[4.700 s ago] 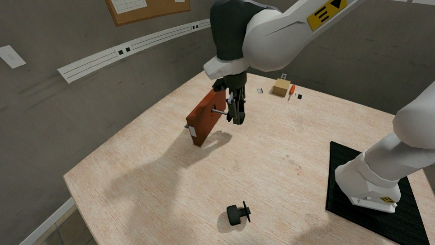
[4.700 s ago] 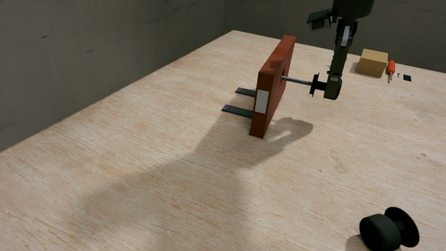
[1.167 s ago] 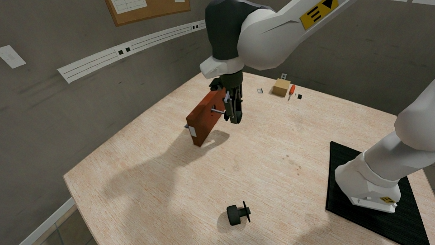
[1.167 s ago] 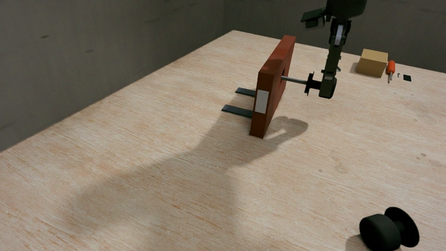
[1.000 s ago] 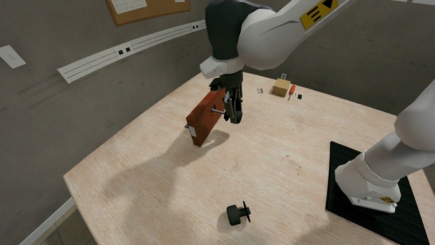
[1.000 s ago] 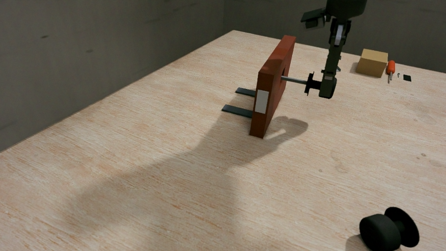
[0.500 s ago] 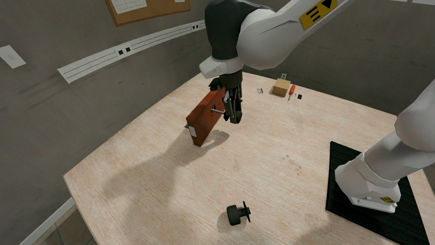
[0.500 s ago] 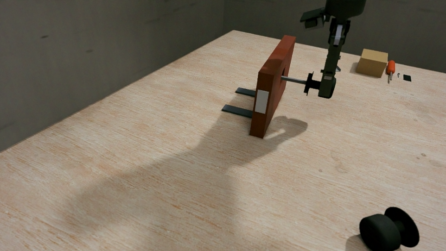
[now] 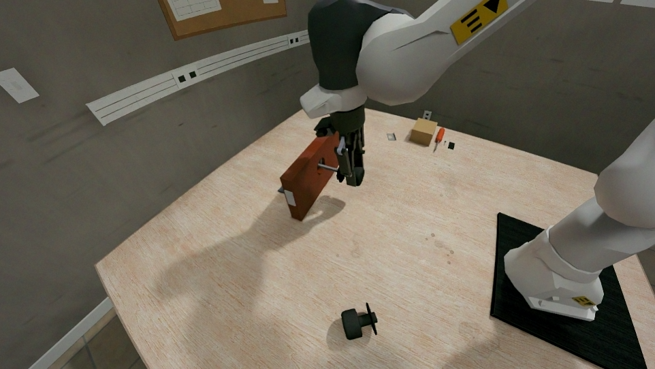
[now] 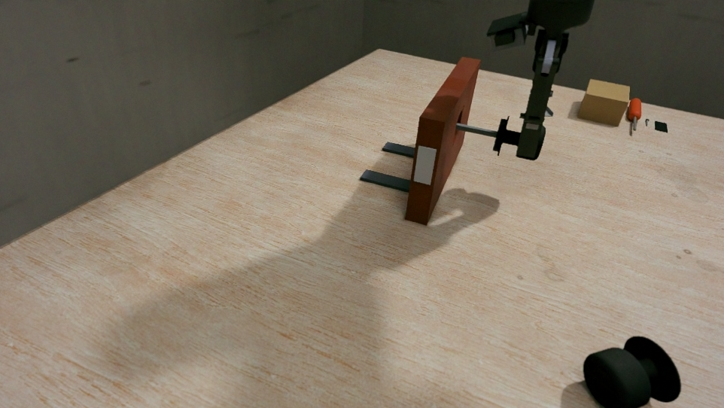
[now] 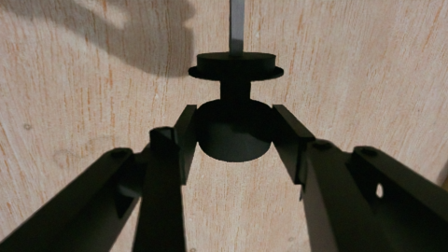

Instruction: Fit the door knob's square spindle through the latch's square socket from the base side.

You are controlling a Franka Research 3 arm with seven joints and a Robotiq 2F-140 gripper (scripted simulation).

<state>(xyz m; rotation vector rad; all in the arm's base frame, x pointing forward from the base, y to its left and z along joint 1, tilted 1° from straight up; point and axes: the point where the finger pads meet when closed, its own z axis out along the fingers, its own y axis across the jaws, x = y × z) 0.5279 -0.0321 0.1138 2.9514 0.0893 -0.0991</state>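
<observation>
The black door knob lies 4 cm ahead of my hand and 3 cm below it. Also, from my hand: red-brown wooden door slab (13 cm ahead, 3 cm below); grey latch plate (12 cm ahead, 15 cm to the left, 3 cm below); tan box (13 cm behind, 49 cm to the right, 10 cm below).
</observation>
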